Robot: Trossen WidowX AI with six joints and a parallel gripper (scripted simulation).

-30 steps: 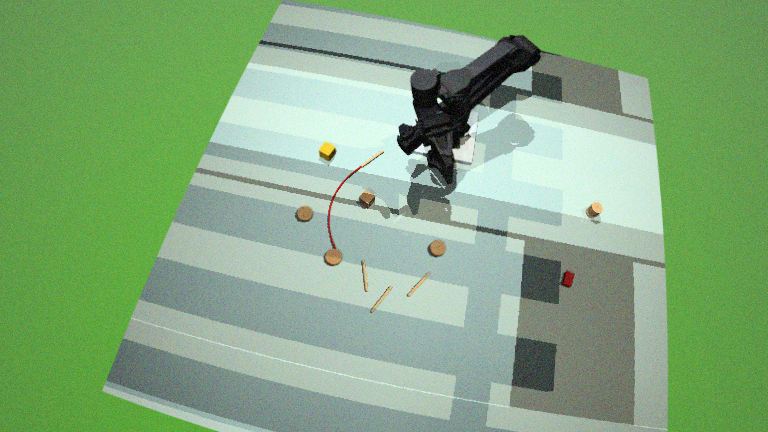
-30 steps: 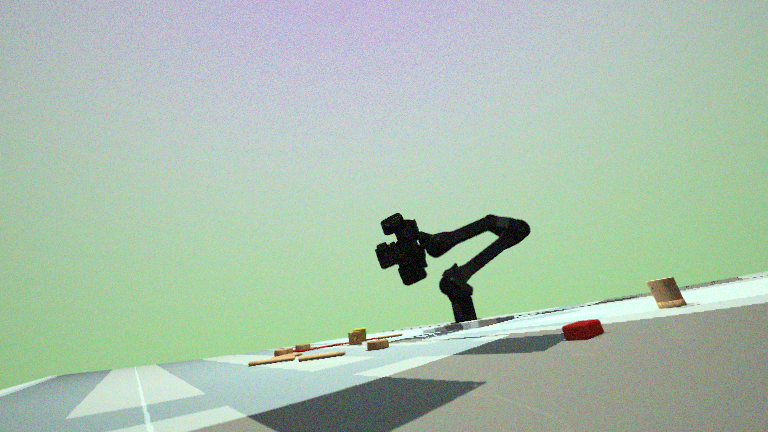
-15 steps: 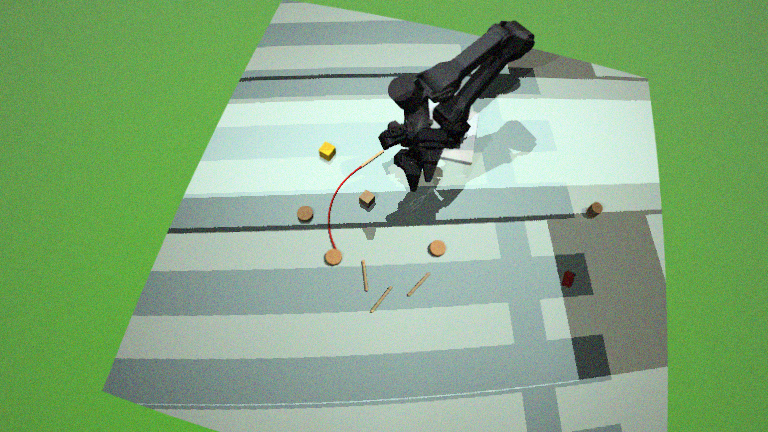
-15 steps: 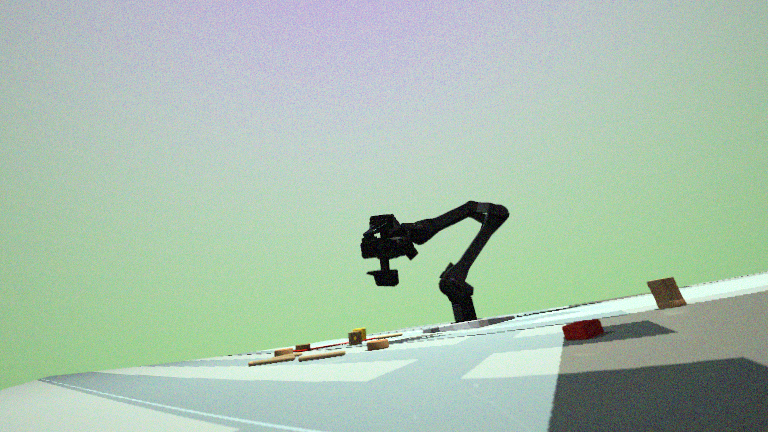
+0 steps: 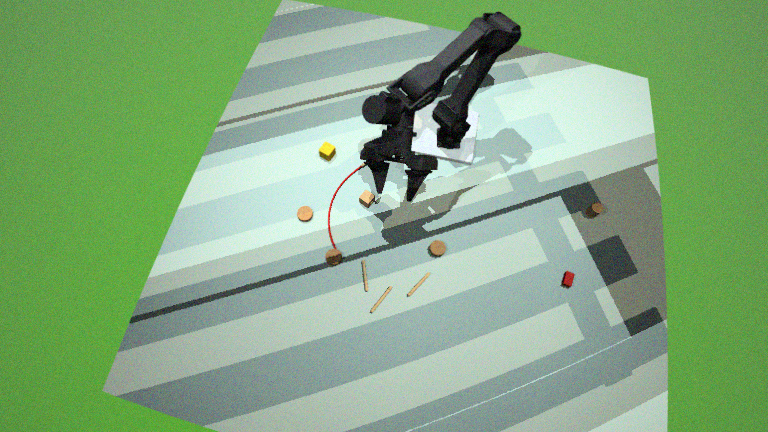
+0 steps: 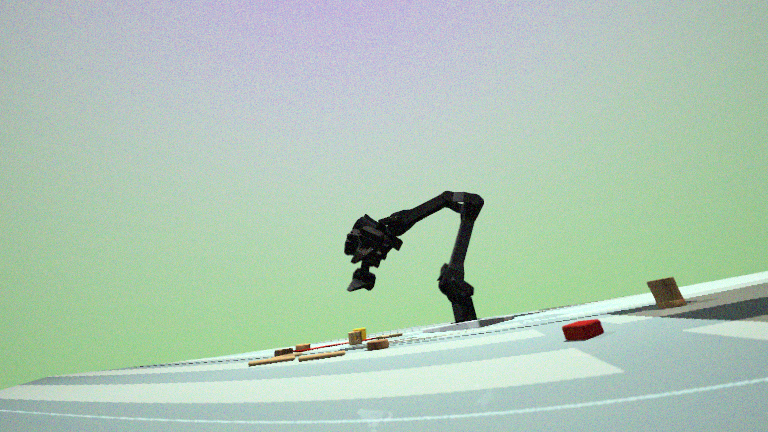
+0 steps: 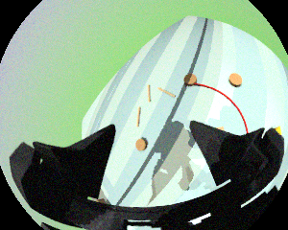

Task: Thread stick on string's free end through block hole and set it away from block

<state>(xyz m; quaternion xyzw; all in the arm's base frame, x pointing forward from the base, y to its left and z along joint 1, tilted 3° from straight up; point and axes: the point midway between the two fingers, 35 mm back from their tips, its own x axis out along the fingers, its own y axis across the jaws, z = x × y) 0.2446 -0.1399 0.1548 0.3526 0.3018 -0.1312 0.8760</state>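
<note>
My gripper tip is now 140 mm above the wooden block, 60 mm to the left of it and 60 mm past it. The rest, counted from my gripper tip: yellow cube (180 mm to the right, 180 mm behind, 140 mm below); then round wooden button (150 mm below, 130 mm to the right, 100 mm ahead); then thin wooden stick (170 mm behind, 150 mm below, 70 mm to the right).
</note>
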